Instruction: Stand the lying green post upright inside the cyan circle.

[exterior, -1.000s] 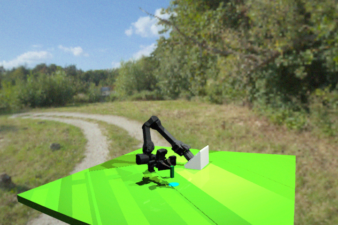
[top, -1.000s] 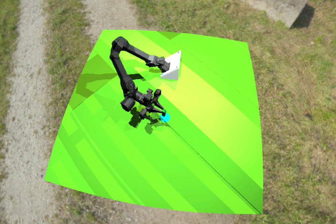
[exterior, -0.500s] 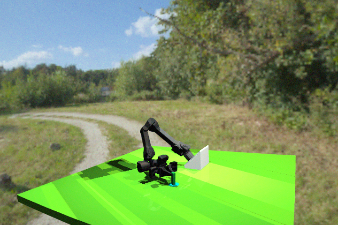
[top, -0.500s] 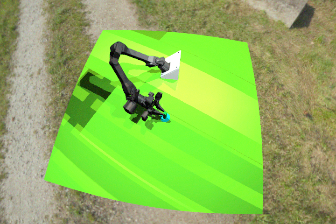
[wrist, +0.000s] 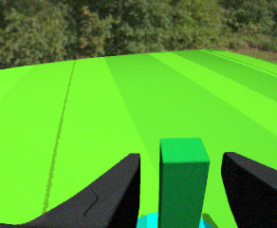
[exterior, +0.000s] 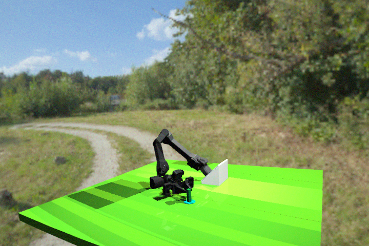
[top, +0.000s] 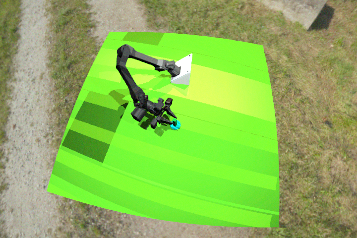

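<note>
Right now the green post is 2 cm below my gripper tip. Also, from my gripper tip: cyan circle: 6 cm below.
</note>
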